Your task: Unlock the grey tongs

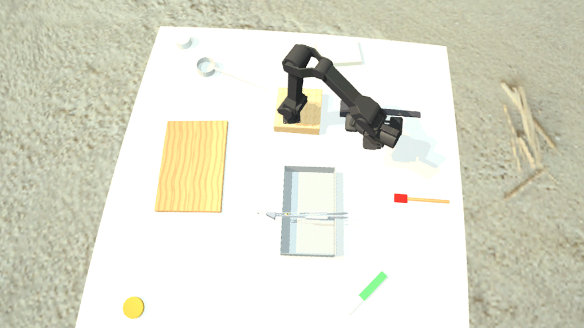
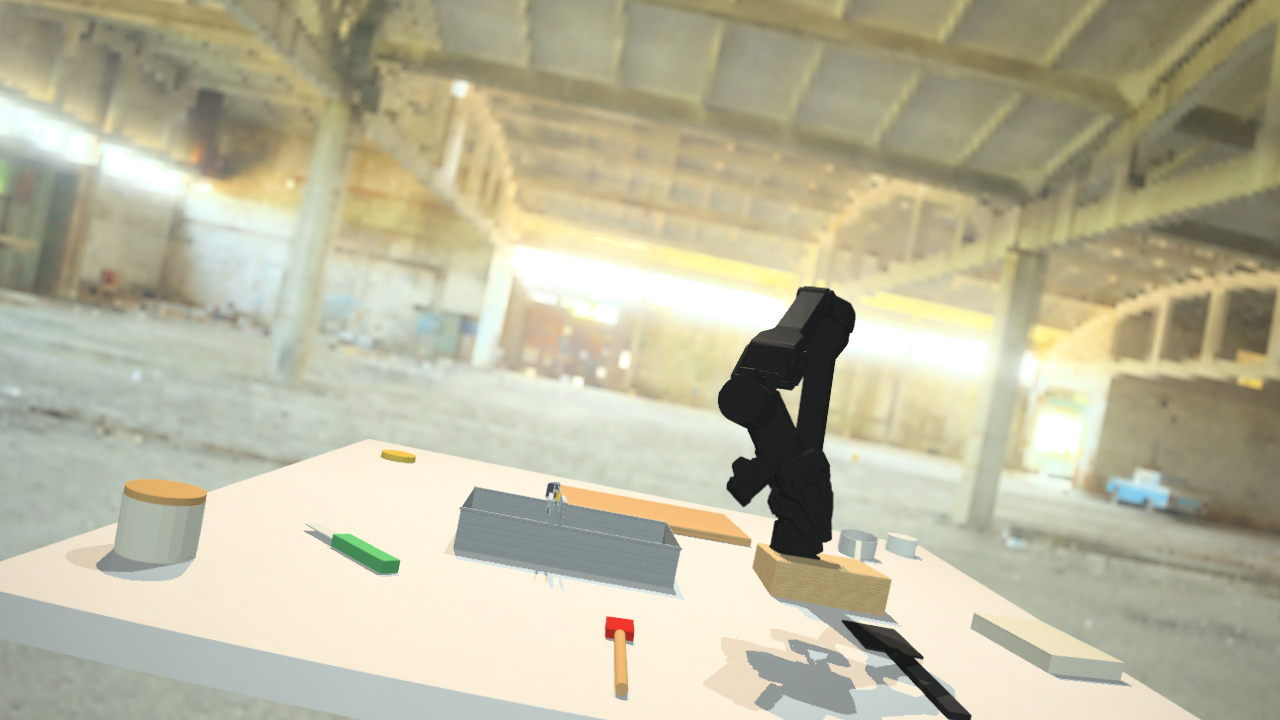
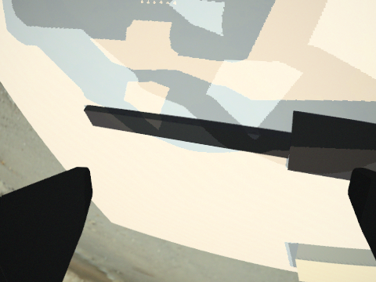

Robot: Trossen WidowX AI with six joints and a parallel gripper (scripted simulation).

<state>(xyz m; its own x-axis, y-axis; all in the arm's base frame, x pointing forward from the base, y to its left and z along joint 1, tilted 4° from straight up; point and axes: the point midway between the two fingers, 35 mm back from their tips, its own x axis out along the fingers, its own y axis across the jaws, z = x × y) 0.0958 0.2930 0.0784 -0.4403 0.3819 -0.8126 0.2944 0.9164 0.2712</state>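
Right now the roasting tin is 28 cm ahead of my gripper tip, 26 cm to the right of it and 9 cm below it. Also, from my gripper tip: black spatula (12 cm behind, 3 cm to the left, 11 cm below); green-handled tool (57 cm ahead, 9 cm to the right, 11 cm below); white slab (40 cm behind, 9 cm to the right, 10 cm below).
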